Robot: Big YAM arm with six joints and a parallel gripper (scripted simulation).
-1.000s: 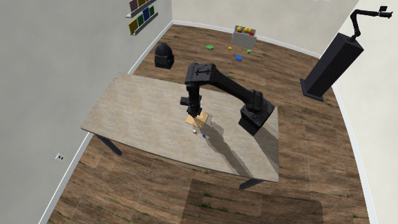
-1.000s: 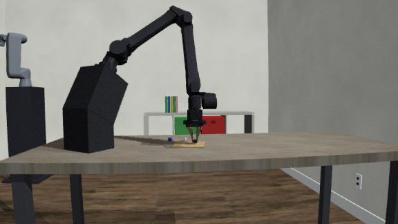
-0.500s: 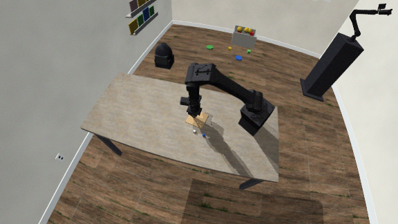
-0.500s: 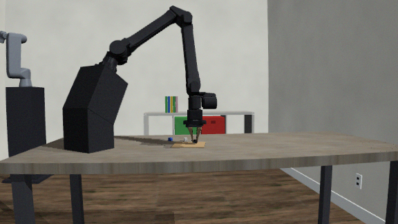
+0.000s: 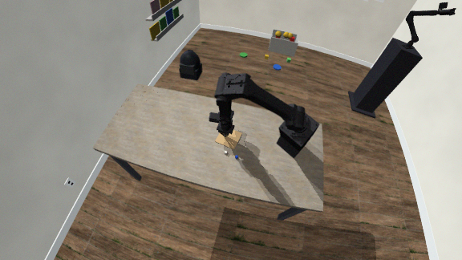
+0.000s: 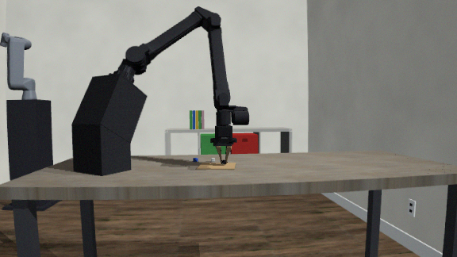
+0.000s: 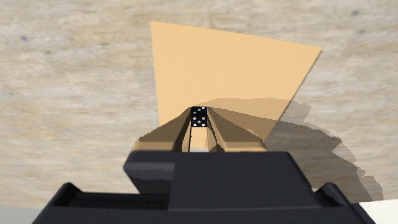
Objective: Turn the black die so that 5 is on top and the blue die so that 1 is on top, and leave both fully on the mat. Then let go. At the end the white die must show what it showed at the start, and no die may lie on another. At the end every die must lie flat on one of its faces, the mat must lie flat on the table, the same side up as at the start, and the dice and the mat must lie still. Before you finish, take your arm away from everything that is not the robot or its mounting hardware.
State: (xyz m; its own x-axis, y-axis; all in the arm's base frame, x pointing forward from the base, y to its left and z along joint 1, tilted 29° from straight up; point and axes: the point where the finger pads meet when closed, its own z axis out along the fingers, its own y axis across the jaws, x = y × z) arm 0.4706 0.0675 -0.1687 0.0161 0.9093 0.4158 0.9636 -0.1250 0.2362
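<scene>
Right now the black die is right at my hand. Also, from my hand: blue die (13 cm to the left, 12 cm behind, 1 cm below); then white die (12 cm to the left, 4 cm behind, 1 cm below); then tan mat (3 cm behind, 2 cm below).
</scene>
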